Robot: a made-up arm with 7 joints.
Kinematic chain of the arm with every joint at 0, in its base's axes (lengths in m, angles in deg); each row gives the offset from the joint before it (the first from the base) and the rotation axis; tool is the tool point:
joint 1: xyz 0 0 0.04 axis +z
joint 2: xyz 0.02 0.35 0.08 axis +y
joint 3: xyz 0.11 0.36 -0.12 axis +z
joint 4: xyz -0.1 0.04 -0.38 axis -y
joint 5: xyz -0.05 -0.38 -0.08 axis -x
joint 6: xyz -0.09 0 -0.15 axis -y
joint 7: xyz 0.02 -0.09 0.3 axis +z
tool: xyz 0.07 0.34 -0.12
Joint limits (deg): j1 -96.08..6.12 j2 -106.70..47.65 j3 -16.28..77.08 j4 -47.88..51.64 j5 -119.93..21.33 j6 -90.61..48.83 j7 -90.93..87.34
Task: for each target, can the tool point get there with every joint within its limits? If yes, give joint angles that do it. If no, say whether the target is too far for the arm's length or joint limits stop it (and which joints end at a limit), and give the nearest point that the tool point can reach.
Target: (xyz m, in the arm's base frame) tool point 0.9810 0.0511 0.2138
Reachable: yes | joints -50.99 -79.17 29.78 26.92 -78.20 -62.22 -57.91
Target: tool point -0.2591 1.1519 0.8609
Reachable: no: joint limits stop it (at a limit: joint 1, joint 2, joint 3, joint 4) | nearest point 0.1633 0.8682 0.8612 | short by 0.509 m
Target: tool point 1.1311 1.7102 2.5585
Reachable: no: too far | nearest point 0.5748 0.8690 1.1323 | short by 1.747 m
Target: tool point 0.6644 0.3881 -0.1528
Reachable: yes | joints -21.23 -58.18 7.24 -31.32 -12.80 -19.43 -0.34
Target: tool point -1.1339 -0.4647 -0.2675
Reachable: no: joint limits stop it (at a limit: joint 1, joint 2, joint 5, joint 6, joint 7) | nearest point -0.8308 -0.0646 -0.2504 | short by 0.502 m
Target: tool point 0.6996 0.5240 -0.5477
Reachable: yes | joints -11.81 -26.22 38.67 3.09 -14.33 -68.46 -31.43
